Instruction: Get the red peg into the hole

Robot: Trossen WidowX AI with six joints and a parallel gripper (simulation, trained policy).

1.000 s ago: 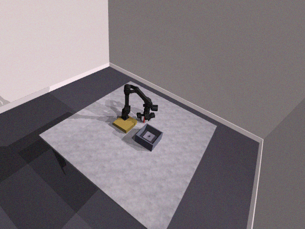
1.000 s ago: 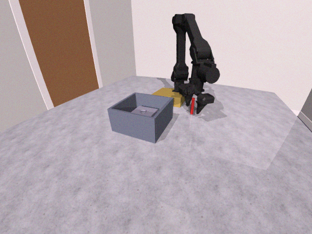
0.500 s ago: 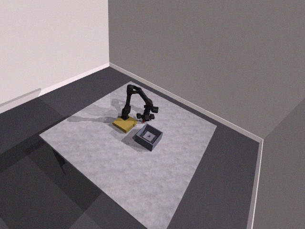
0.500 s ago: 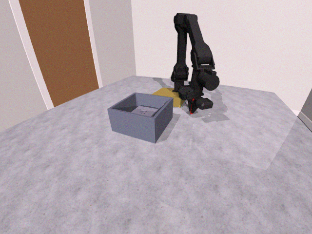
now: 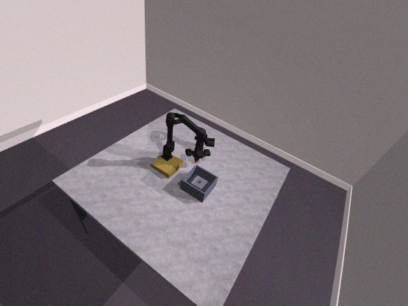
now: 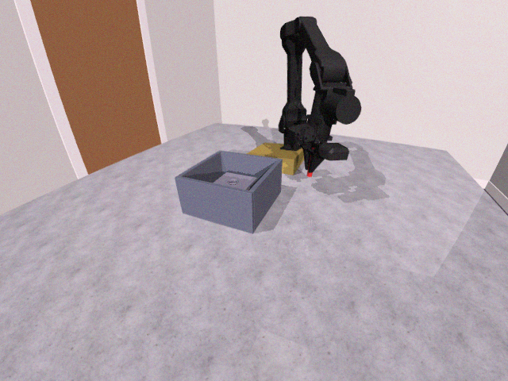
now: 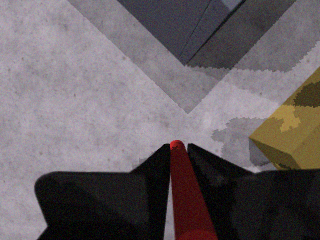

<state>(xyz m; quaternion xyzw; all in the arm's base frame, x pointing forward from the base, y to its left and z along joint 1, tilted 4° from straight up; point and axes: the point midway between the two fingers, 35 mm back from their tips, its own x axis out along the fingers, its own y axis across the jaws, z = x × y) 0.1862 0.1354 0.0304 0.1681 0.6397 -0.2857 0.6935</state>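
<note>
My gripper tip is 150 mm short of the light grey plate, 140 mm to the left of it and 10 mm above it. The rest, counted from my gripper tip: red peg (20 mm above, 10 mm to the left); grey box (150 mm ahead, 140 mm to the right, 30 mm below).
</note>
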